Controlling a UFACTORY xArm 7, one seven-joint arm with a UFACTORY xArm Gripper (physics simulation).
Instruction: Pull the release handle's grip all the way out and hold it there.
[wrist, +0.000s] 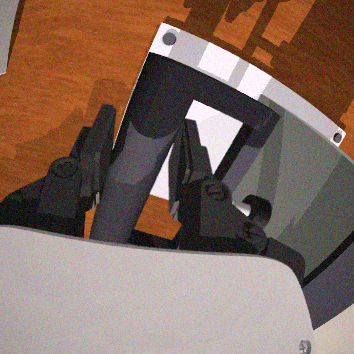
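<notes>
The release handle's grip (134, 162) is a thick dark-grey cylinder running from the upper middle down to the lower left in the wrist view. A black side arm (227, 91) joins its upper end to a thinner bar on the right. My gripper (144, 134) is shut on the grip, with one finger along each long side. The lower end of the grip is hidden behind the pale gripper housing. A white mounting plate (215, 61) with dark screws lies beyond the handle.
A grey-green body (317, 205) with a dark edge stands to the right. A short dark knob (260, 210) on a shiny rod shows beside the right finger. A pale grey object (6, 35) shows at the top left. The wooden table (55, 65) lies below.
</notes>
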